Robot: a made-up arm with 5 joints.
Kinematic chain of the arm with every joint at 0, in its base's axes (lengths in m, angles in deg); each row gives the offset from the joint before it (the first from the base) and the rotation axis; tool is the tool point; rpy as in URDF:
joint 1: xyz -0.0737 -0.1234 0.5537 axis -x
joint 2: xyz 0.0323 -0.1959 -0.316 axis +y
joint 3: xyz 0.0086 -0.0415 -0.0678 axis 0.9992 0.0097 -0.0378
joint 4: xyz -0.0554 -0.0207 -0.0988 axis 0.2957 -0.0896 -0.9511
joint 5: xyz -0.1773 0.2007 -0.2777 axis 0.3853 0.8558 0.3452
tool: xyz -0.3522 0.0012 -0.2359 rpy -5 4.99 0.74
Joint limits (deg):
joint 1: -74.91..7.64
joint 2: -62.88..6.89
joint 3: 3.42..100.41
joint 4: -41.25..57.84
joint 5: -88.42..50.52
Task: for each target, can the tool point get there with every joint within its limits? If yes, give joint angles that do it. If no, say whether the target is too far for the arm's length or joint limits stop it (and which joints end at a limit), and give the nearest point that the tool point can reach.
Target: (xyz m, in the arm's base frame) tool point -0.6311 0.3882 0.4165
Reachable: yes | joints -49.69 -42.18 92.00 13.46 26.01
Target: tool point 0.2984 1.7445 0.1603
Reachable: no: too far | nearest point 0.1518 1.0415 0.1883 | short by 0.719 m
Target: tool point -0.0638 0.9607 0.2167
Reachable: yes | joints -61.43 -43.49 40.41 -14.95 -12.97
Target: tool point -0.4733 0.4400 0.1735
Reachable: yes | joints -24.35 -8.38 30.08 29.03 31.18
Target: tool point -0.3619 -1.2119 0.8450
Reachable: no: joint limits stop it (at a limit: joint 1, joint 3, joint 4) | nearest point -0.1822 -0.4134 0.6994 | short by 0.831 m
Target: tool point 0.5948 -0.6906 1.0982
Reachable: no: joint limits stop it (at a limit: joint 1, joint 2, joint 3, joint 4) | nearest point 0.0834 -0.2996 0.8895 | short by 0.677 m
